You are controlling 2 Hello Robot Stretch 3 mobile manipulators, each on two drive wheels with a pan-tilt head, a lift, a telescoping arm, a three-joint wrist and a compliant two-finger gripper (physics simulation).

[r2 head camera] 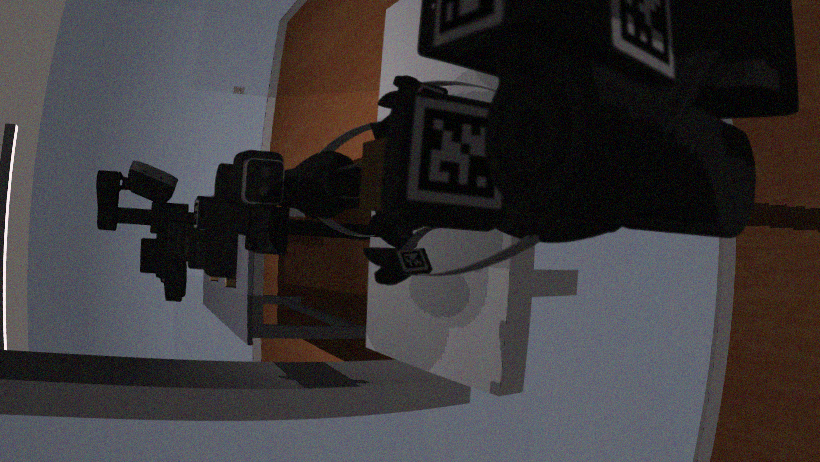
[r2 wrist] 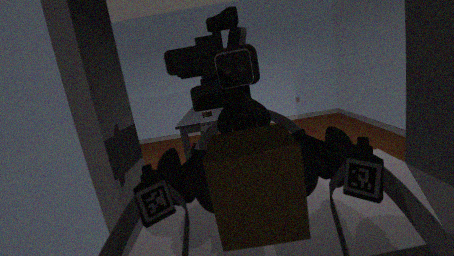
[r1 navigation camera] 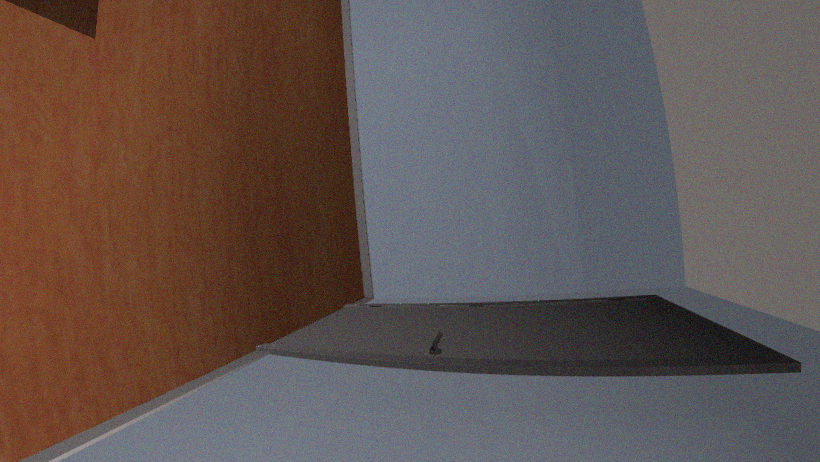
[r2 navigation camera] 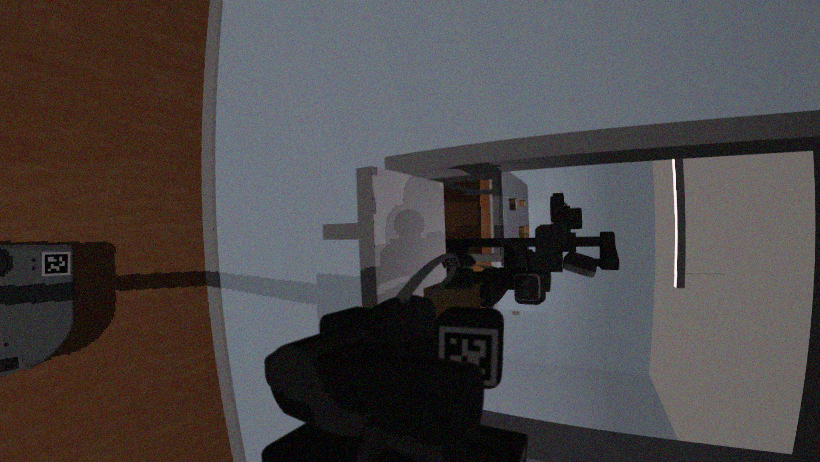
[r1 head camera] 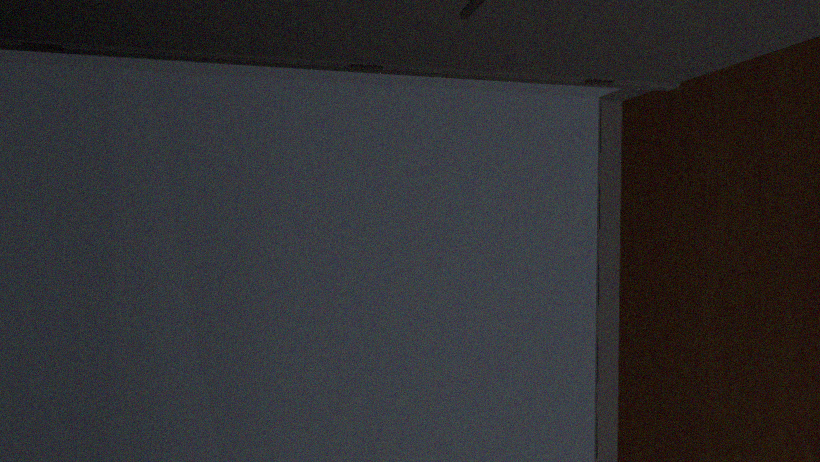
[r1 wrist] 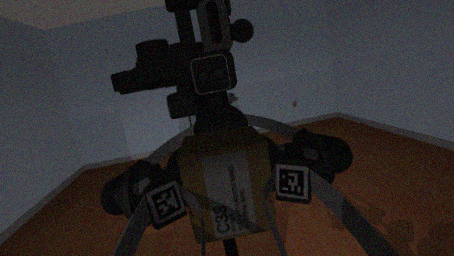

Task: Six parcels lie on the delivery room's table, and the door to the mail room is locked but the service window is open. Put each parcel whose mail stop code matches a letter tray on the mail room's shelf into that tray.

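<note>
The brown parcel [r1 wrist: 225,197] [r2 head camera: 371,175] [r2 navigation camera: 456,297] [r2 wrist: 257,200] bears code C33, upright on its label in the r1 wrist view. The r1 gripper [r1 wrist: 225,160] is shut on it, reaching from the far side of the service window [r2 head camera: 229,401]. The r2 gripper [r2 wrist: 254,159] [r2 head camera: 390,179] faces it from the near side; its fingers are open around the parcel, with gaps to its sides. Both are above the white window counter [r2 head camera: 470,355] [r2 navigation camera: 424,195]. Small parcels [r2 wrist: 206,114] [r2 navigation camera: 512,203] lie on the table [r2 wrist: 187,120] [r2 navigation camera: 514,180] beyond. Letter trays do not show.
A dark grey door [r1 navigation camera: 545,338] with a lever handle [r1 navigation camera: 434,347] is beside r1's room corner. The window frame [r2 navigation camera: 573,137] [r2 wrist: 65,75] borders the opening around the arms. Part of r2's grey base [r2 navigation camera: 34,312] shows. Walls are blue-grey.
</note>
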